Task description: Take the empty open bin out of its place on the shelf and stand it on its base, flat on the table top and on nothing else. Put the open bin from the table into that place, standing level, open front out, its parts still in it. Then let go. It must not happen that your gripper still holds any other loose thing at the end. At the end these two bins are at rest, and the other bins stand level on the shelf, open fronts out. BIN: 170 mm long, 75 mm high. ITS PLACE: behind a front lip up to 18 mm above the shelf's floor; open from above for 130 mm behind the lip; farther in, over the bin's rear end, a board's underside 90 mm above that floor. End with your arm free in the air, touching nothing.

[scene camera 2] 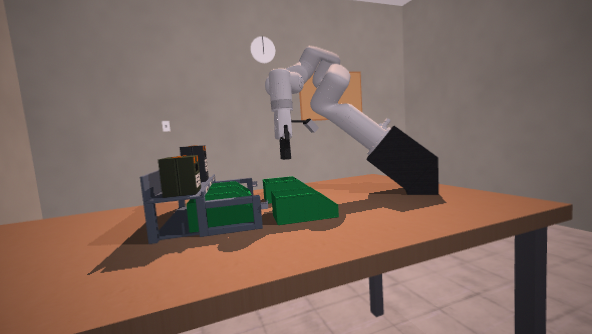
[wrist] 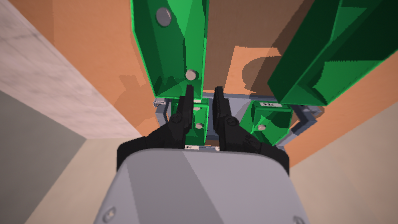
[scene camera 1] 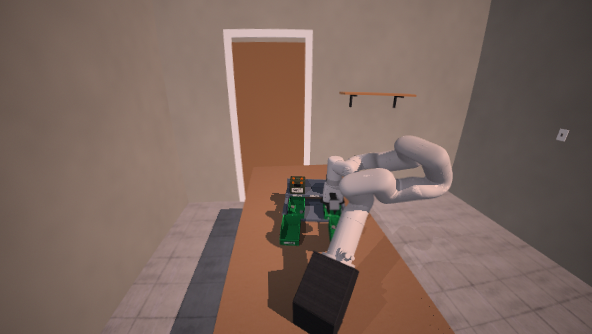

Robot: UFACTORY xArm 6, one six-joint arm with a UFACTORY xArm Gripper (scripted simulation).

Labels:
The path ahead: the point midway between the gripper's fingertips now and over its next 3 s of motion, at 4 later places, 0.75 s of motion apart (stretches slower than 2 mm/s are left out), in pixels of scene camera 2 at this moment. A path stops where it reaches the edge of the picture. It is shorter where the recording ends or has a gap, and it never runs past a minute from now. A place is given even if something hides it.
My gripper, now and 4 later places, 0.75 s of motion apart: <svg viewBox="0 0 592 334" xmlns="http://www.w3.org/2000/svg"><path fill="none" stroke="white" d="M285 159L286 165L287 174L287 177L287 181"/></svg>

